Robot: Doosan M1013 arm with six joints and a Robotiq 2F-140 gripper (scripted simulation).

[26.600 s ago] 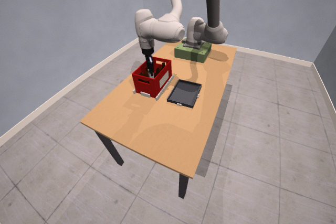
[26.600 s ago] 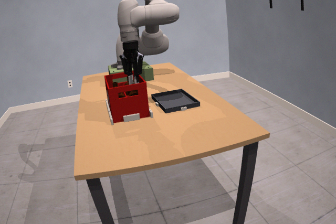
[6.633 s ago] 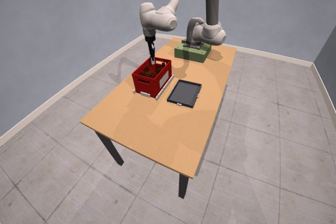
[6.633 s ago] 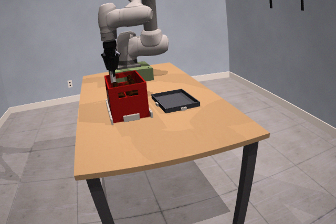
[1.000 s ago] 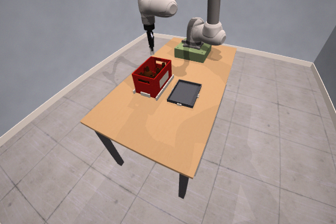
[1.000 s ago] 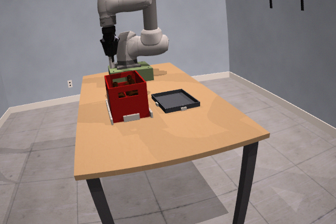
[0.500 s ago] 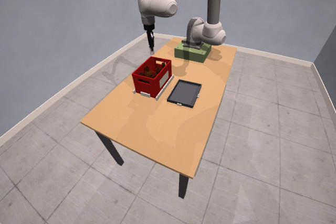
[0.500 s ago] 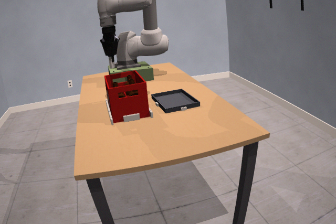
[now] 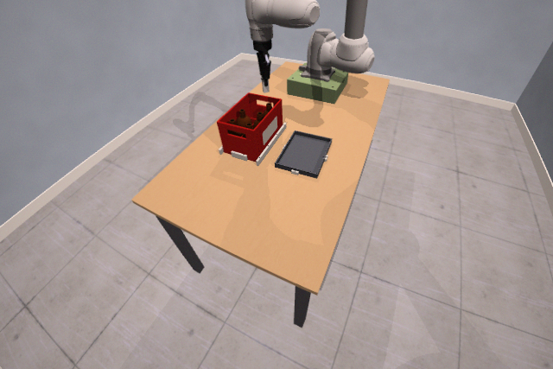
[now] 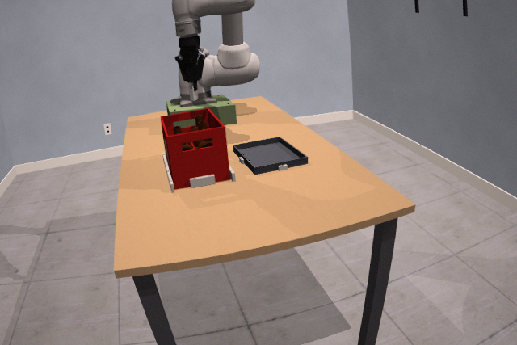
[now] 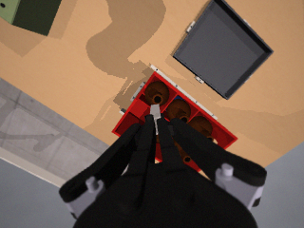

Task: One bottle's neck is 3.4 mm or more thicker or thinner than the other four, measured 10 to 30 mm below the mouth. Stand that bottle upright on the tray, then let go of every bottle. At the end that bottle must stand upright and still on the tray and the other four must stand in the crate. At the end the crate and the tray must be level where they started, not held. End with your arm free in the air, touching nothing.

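The red crate lies 17 cm below my hand, 9 cm ahead of it and 4 cm to the right of it. From my hand the other things lie so: dark grey tray 25 cm below, 23 cm to the left, 10 cm ahead; then glass bottle 18 cm ahead, 17 cm below, 8 cm to the right.
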